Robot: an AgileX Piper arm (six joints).
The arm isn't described. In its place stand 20 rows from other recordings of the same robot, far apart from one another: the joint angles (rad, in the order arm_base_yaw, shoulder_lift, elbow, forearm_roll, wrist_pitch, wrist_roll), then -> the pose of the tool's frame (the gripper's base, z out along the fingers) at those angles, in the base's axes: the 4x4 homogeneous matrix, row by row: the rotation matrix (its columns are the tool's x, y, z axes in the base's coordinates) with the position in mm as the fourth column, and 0 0 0 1 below.
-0.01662 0.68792 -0.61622 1.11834 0.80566 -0.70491 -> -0.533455 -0.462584 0.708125 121.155; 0.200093 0.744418 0.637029 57.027; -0.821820 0.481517 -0.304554 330.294; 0 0 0 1
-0.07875 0.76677 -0.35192 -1.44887 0.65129 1.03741 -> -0.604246 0.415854 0.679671 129.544; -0.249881 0.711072 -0.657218 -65.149; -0.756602 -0.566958 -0.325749 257.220; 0 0 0 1
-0.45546 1.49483 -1.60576 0.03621 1.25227 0.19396 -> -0.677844 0.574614 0.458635 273.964; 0.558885 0.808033 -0.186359 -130.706; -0.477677 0.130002 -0.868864 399.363; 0 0 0 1
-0.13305 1.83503 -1.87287 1.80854 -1.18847 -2.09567 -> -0.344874 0.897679 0.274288 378.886; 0.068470 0.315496 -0.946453 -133.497; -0.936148 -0.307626 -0.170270 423.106; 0 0 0 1
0.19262 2.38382 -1.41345 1.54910 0.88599 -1.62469 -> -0.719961 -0.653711 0.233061 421.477; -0.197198 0.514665 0.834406 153.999; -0.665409 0.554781 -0.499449 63.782; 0 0 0 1
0.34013 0.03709 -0.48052 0.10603 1.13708 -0.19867 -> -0.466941 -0.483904 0.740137 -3.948; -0.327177 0.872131 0.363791 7.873; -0.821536 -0.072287 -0.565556 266.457; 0 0 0 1
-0.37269 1.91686 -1.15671 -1.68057 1.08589 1.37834 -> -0.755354 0.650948 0.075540 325.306; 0.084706 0.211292 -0.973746 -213.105; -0.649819 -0.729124 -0.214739 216.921; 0 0 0 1
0.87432 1.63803 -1.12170 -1.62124 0.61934 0.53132 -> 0.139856 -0.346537 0.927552 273.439; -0.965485 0.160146 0.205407 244.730; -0.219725 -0.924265 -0.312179 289.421; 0 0 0 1
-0.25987 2.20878 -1.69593 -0.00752 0.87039 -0.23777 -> -0.965020 0.027421 0.260737 445.731; 0.007995 0.997131 -0.075275 -119.054; -0.262053 -0.070557 -0.962471 155.754; 0 0 0 1
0.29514 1.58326 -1.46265 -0.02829 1.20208 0.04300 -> -0.912213 -0.252682 0.322520 310.137; -0.243065 0.967447 0.070475 91.778; -0.329829 -0.014105 -0.943935 332.597; 0 0 0 1
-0.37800 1.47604 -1.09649 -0.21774 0.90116 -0.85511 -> -0.825087 -0.487950 0.284845 265.866; -0.559815 0.774194 -0.295348 -122.158; -0.076410 -0.403148 -0.911939 273.587; 0 0 0 1
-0.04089 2.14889 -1.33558 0.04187 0.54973 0.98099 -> -0.473628 0.831031 0.291656 414.968; 0.870260 0.492492 0.009955 -14.986; -0.135366 0.258532 -0.956471 101.323; 0 0 0 1
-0.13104 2.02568 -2.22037 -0.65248 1.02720 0.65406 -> -0.424390 0.667167 0.612194 445.839; 0.292168 0.740833 -0.604817 -106.456; -0.857048 -0.077814 -0.509327 404.239; 0 0 0 1
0.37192 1.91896 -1.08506 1.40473 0.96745 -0.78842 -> -0.982137 -0.188049 0.006707 309.552; -0.085503 0.477746 0.874327 200.074; -0.167620 0.858135 -0.485291 176.943; 0 0 0 1
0.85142 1.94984 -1.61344 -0.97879 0.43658 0.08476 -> 0.165751 -0.570689 0.804264 329.374; -0.876236 0.288966 0.385628 327.554; -0.452479 -0.768644 -0.452162 289.384; 0 0 0 1
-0.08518 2.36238 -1.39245 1.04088 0.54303 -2.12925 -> -0.283252 -0.881142 0.378626 437.266; -0.798900 0.435207 0.415155 3.384; -0.530591 -0.184891 -0.827217 38.962; 0 0 0 1
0.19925 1.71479 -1.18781 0.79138 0.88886 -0.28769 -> -0.967409 -0.121771 0.222016 328.962; 0.039794 0.792773 0.608217 117.695; -0.250071 0.597230 -0.762090 240.726; 0 0 0 1
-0.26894 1.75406 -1.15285 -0.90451 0.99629 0.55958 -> -0.938964 0.342238 0.034913 310.317; 0.223581 0.684229 -0.694148 -147.820; -0.261452 -0.643974 -0.718985 224.065; 0 0 0 1
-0.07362 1.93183 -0.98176 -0.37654 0.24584 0.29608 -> -0.891031 0.052052 0.450948 355.819; -0.004272 0.992399 -0.122991 -34.408; -0.453922 -0.111515 -0.884036 116.906; 0 0 0 1
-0.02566 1.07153 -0.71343 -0.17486 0.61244 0.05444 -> -0.772933 0.020816 0.634146 203.841; -0.068748 0.990830 -0.116318 -14.336; -0.630752 -0.133502 -0.764414 273.940; 0 0 0 1
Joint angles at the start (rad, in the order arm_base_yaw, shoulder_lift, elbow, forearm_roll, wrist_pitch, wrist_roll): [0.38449, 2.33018, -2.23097, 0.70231, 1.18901, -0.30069]
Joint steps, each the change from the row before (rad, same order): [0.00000, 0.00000, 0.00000, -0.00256, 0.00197, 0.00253]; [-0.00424, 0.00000, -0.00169, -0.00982, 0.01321, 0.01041]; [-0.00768, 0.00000, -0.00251, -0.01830, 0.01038, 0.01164]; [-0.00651, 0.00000, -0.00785, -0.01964, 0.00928, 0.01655]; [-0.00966, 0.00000, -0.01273, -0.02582, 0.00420, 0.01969]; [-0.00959, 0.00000, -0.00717, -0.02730, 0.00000, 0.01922]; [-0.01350, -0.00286, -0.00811, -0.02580, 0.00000, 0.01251]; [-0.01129, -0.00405, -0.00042, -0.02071, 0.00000, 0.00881]
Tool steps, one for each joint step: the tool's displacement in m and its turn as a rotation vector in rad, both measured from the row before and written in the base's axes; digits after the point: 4 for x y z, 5 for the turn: [-0.0001, -0.0002, -0.0002, -0.00264, 0.00219, -0.00050]; [0.0002, -0.0026, -0.0004, -0.01105, 0.01136, -0.00316]; [0.0015, -0.0047, -0.0005, -0.01777, 0.00632, -0.00948]; [0.0015, -0.0042, 0.0010, -0.01628, 0.00337, -0.01301]; [0.0030, -0.0059, 0.0022, -0.01845, -0.00516, -0.02215]; [0.0031, -0.0061, 0.0007, -0.02045, -0.00405, -0.02474]; [0.0035, -0.0080, 0.0025, -0.01863, -0.01132, -0.02386]; [0.0023, -0.0068, 0.0012, -0.01656, -0.00568, -0.01889]
